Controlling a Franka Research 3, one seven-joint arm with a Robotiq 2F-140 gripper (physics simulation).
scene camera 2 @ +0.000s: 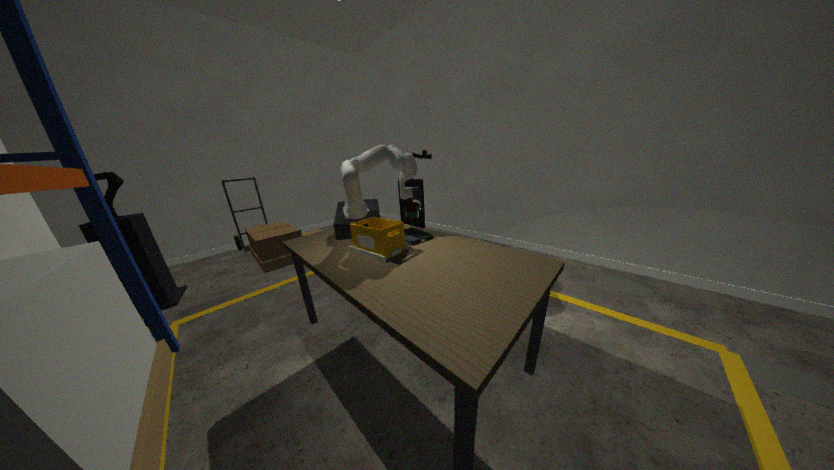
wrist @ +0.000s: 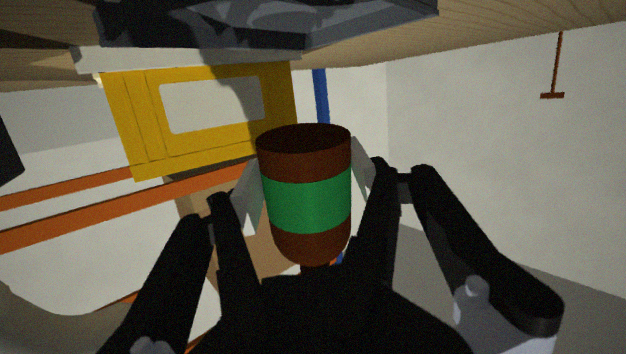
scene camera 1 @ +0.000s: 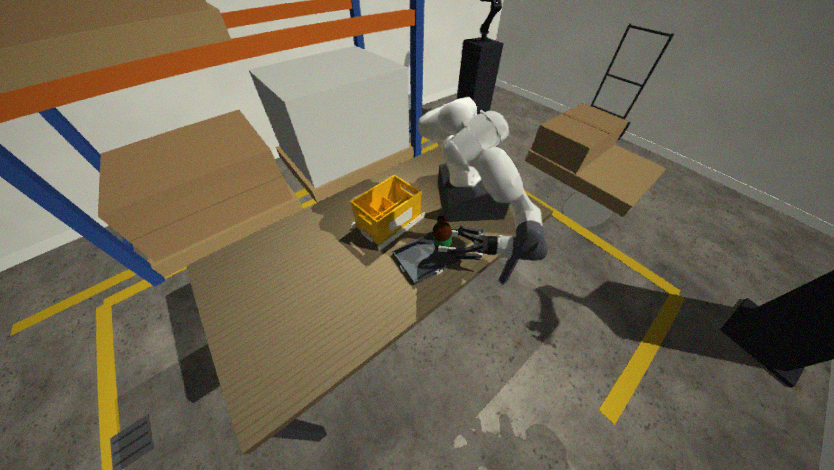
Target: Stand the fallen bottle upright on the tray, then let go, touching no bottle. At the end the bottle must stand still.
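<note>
The brown bottle with a green band (scene camera 1: 442,240) (scene camera 2: 412,214) (wrist: 307,200) is between the fingers, roughly upright, neck up and base down. My gripper (scene camera 1: 449,240) (wrist: 305,163) is shut on its body from the side, level with the table. In the wrist view, which is upside down, the bottle's base faces the tray and a gap shows between them. The dark grey tray (scene camera 1: 416,265) (scene camera 2: 417,235) (wrist: 350,31) lies on the table, lower than the bottle. In scene camera 2 the bottle shows small and dark above the tray. The fingers partly hide the tray's right side in scene camera 1.
A yellow crate (scene camera 1: 371,226) (scene camera 2: 389,242) (wrist: 278,95) stands on a pale base on the table (scene camera 1: 303,303) (scene camera 2: 461,291), close to the tray. The robot's dark base block (scene camera 1: 466,201) stands behind the tray. The table's edge runs below the forearm side of the gripper.
</note>
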